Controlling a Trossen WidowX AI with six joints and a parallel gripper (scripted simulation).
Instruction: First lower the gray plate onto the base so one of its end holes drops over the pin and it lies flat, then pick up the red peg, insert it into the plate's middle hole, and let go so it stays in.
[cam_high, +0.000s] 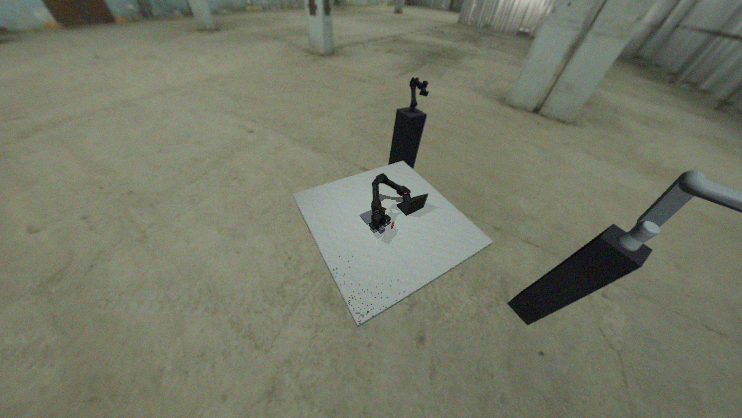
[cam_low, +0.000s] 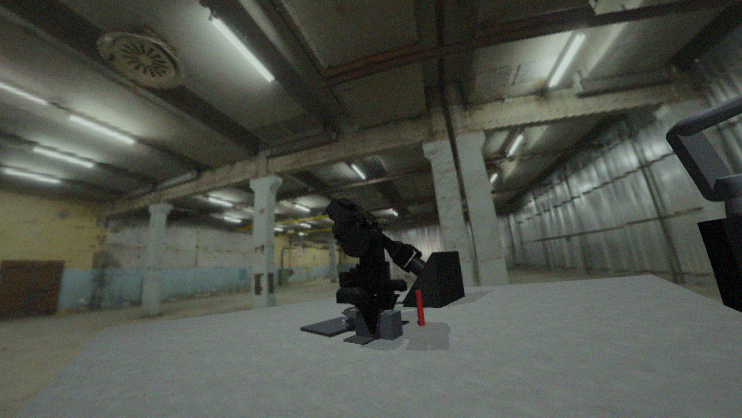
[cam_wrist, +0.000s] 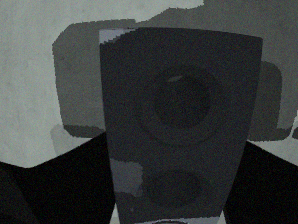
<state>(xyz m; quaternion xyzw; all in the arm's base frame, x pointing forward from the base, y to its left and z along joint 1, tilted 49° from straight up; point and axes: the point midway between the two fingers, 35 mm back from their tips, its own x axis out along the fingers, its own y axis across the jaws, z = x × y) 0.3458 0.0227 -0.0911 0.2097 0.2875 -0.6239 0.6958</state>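
My gripper tip is now 140 mm to the left of the dark base. Round my gripper tip: red peg: 100 mm behind, 40 mm to the left, 30 mm above; gray plate: 30 mm above.
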